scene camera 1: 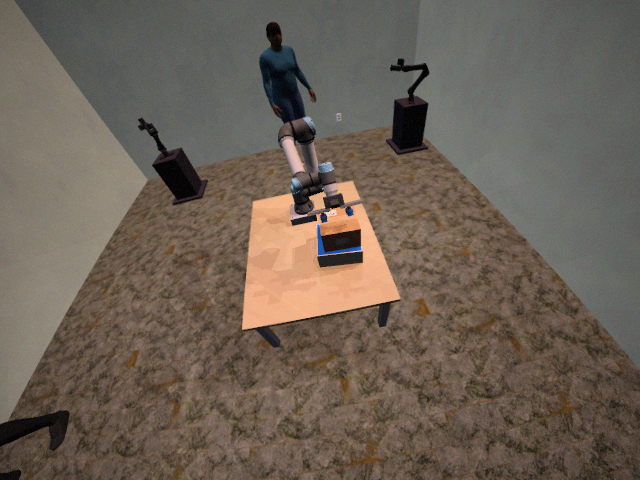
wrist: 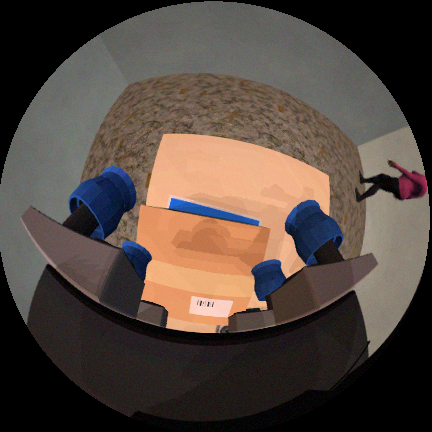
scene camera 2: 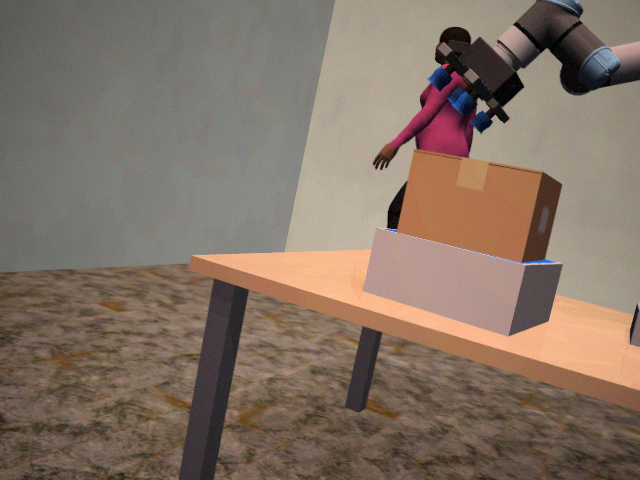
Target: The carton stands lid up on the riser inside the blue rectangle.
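Note:
The brown carton (scene camera 1: 341, 240) (scene camera 2: 467, 209) (wrist: 200, 245) stands upright on the riser (scene camera 1: 341, 258) (scene camera 2: 443, 281), lid up; a pale tape strip and a barcode label show on its top in the wrist view. The blue rectangle (scene camera 1: 323, 251) (scene camera 2: 543, 261) (wrist: 215, 212) shows beside the carton on the riser's top; the carton hides the rest, and I cannot tell if its far right edge lies fully inside. My gripper (scene camera 1: 337, 214) (scene camera 2: 461, 100) (wrist: 207, 242) is open, its four blue cups apart from the carton, above it and tilted in scene camera 2.
The riser stands on the wooden table (scene camera 1: 284, 304) (scene camera 2: 289, 281) (wrist: 225, 155), near the arm's base (scene camera 1: 303, 212). A person in pink (scene camera 2: 444, 124) (wrist: 412, 185) stands beyond the table. A person in teal (scene camera 1: 281, 72) stands behind the arm. Two dark pedestals (scene camera 1: 178, 175) (scene camera 1: 409, 124) carry small arms.

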